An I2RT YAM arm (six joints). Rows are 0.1 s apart.
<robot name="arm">
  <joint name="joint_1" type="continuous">
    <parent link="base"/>
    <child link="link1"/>
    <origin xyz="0 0 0.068" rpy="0 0 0"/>
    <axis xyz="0 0 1"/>
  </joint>
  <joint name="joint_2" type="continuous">
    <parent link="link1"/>
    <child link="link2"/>
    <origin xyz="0.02 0.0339 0.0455" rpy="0 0 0"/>
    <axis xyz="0 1 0"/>
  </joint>
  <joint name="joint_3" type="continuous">
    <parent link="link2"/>
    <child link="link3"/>
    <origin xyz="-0.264 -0.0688 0" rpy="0 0 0"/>
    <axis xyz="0 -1 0"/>
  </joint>
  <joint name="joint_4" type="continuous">
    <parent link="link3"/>
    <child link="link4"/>
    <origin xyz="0.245 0.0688 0.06" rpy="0 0 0"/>
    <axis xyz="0 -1 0"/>
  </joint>
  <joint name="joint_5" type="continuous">
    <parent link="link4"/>
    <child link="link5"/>
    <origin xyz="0.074 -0.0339 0.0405" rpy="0 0 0"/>
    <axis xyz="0 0 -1"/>
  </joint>
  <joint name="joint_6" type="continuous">
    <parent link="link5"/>
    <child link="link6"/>
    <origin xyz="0.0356 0 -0.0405" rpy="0 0 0"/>
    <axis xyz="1 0 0"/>
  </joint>
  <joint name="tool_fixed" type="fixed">
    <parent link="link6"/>
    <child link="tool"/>
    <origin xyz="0 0 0" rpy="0 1.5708 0"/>
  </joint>
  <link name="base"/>
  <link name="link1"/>
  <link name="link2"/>
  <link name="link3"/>
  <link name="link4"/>
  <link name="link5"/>
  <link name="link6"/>
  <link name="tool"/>
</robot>
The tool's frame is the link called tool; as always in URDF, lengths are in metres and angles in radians. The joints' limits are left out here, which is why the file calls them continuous.
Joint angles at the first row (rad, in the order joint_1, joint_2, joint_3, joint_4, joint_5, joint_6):
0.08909 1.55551 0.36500 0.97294 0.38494 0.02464
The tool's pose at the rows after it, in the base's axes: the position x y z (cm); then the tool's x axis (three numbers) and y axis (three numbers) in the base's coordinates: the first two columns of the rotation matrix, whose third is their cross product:
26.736 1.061 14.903 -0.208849 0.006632 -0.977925 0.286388 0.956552 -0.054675
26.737 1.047 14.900 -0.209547 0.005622 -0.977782 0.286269 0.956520 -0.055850
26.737 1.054 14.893 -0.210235 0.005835 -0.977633 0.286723 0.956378 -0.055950
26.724 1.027 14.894 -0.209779 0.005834 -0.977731 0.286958 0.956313 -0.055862
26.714 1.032 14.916 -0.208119 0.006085 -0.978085 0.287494 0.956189 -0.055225
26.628 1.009 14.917 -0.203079 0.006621 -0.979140 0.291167 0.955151 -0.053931
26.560 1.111 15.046 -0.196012 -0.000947 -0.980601 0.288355 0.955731 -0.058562
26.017 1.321 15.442 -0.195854 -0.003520 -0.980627 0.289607 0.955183 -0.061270
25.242 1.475 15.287 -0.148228 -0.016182 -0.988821 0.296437 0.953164 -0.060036
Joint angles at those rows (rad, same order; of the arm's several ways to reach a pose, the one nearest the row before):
0.08942 1.55583 0.36570 0.97095 0.38313 0.02723
0.08884 1.55581 0.36574 0.97051 0.38269 0.02608
0.08920 1.55585 0.36589 0.96957 0.38351 0.02646
0.08814 1.55547 0.36520 0.97045 0.38270 0.02617
0.08845 1.55472 0.36479 0.97174 0.38346 0.02636
0.08831 1.55393 0.36042 0.98037 0.38692 0.02646
0.09268 1.54917 0.35777 0.98779 0.38949 0.01859
0.10432 1.50684 0.34491 0.95829 0.40275 0.01836
0.11601 1.51335 0.30179 1.06141 0.42158 0.00119

